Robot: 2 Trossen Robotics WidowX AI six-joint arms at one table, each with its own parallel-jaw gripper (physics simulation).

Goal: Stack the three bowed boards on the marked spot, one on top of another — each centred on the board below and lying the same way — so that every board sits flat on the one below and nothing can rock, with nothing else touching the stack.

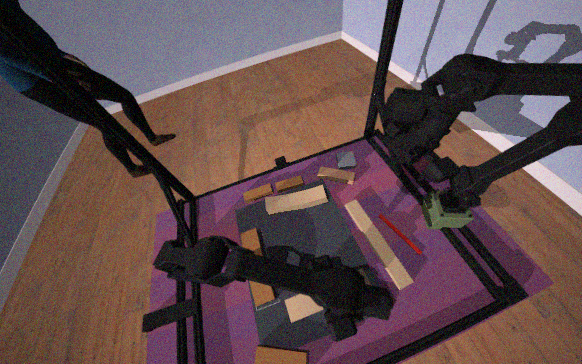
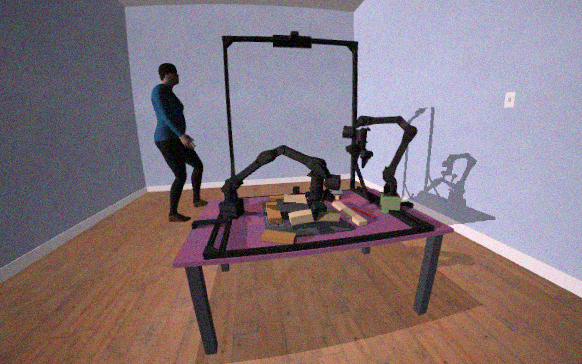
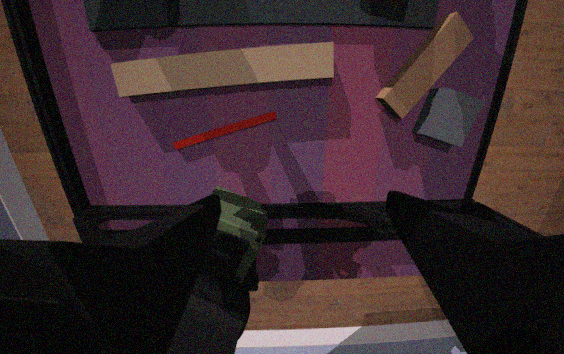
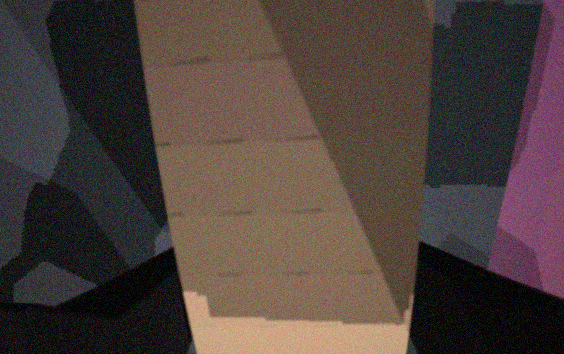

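Where they show: left gripper, fingertip midpoint: (image 1: pixel 406 168) (image 2: pixel 358 166) (image 3: pixel 303 201); right gripper, fingertip midpoint: (image 2: pixel 313 217) (image 4: pixel 296 243); left arm's base, link origin: (image 1: pixel 451 203) (image 2: pixel 390 194) (image 3: pixel 221 250); right arm's base, link origin: (image 2: pixel 231 201).
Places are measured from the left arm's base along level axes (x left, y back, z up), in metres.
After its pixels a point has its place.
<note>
A brown bowed board (image 1: pixel 262 293) @[x 0.302, y -0.576, z -0.045 m] (image 2: pixel 273 213) @[x 0.290, y -0.586, z -0.043 m] lies on the white-outlined spot (image 1: pixel 268 307) @[x 0.336, y -0.561, z -0.086 m] at the left of the dark grey mat (image 1: pixel 311 231) @[x 0.083, y -0.446, z -0.086 m]. A light bowed board (image 1: pixel 297 199) @[x -0.025, y -0.504, z -0.046 m] (image 2: pixel 294 198) @[x 0.013, y -0.552, z -0.050 m] lies at the mat's back edge. My right gripper (image 2: pixel 318 214) @[x 0.286, y -0.386, z -0.049 m] (image 4: pixel 296 243) @[x 0.286, y -0.386, z -0.049 m] is shut across the middle of another light bowed board (image 1: pixel 302 307) @[x 0.324, y -0.450, z -0.020 m] (image 2: pixel 300 217) @[x 0.344, y -0.435, z -0.028 m] (image 4: pixel 245 175) @[x 0.262, y -0.355, z -0.017 m] at the mat's front. I cannot tell whether this board touches the mat. My left gripper (image 2: pixel 366 157) (image 3: pixel 303 201) @[x -0.023, y -0.180, z 0.149 m] is open and empty, high above the table's right edge.
A long light plank (image 1: pixel 378 243) @[x 0.117, y -0.223, z -0.070 m] (image 3: pixel 221 68) @[x 0.101, y -0.230, z -0.071 m] and a red stick (image 1: pixel 399 234) @[x 0.076, y -0.146, z -0.087 m] (image 3: pixel 224 130) @[x 0.070, y -0.147, z -0.086 m] lie right of the mat. Two small brown blocks (image 1: pixel 258 192) @[x -0.064, y -0.676, z -0.069 m] (image 1: pixel 289 183) @[x -0.114, y -0.550, z -0.071 m], a tan block (image 1: pixel 336 175) @[x -0.154, y -0.358, z -0.066 m] and a grey cube (image 1: pixel 346 159) @[x -0.232, y -0.316, z -0.056 m] lie behind it. A green block (image 1: pixel 439 214) @[x 0.038, y -0.047, z 0.000 m] stands at the right rail. A brown block (image 1: pixel 280 355) @[x 0.444, y -0.503, z -0.065 m] lies in front.
</note>
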